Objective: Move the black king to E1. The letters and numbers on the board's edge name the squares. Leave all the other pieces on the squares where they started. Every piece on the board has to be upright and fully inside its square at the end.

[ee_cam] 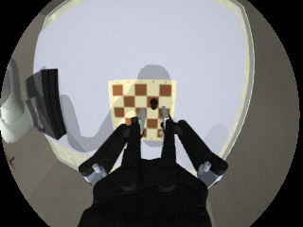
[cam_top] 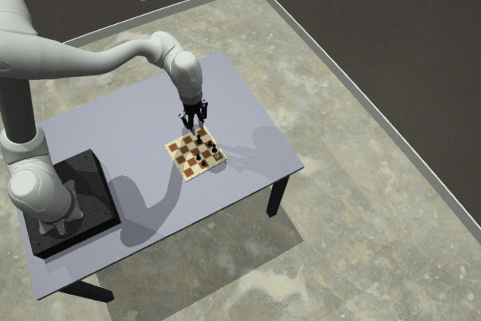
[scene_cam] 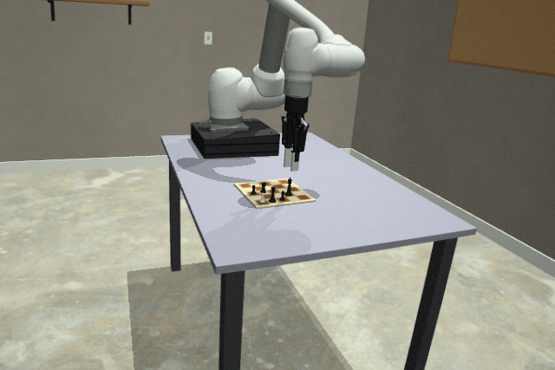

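Now: the black king 100 mm below my hand. Round my hand: chessboard: 40 mm behind, 40 mm to the right, 130 mm below; white piece: 40 mm ahead, 110 mm to the right, 110 mm below.
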